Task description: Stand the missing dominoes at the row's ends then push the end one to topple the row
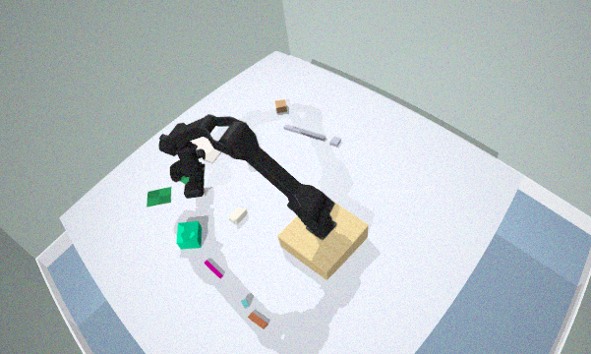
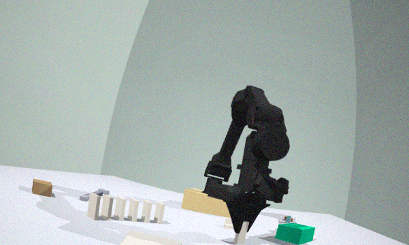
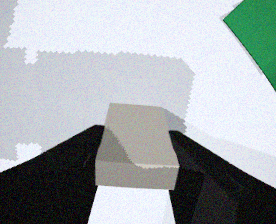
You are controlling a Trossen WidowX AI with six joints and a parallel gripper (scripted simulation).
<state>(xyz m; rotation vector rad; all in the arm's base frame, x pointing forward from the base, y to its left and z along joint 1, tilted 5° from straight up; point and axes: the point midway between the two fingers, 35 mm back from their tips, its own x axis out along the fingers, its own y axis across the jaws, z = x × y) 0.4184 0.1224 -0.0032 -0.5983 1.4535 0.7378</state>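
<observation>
Now: gripper tip 150 mm to the right of the green block, 100 mm past it and 10 mm above it. From my gripper tip the other things lie so: magenta stick 250 mm behind, 170 mm to the left, 20 mm below; then cream flat tile 160 mm ahead, 140 mm to the right, 20 mm below; then grey bar 410 mm to the right, 80 mm behind, 20 mm below.
</observation>
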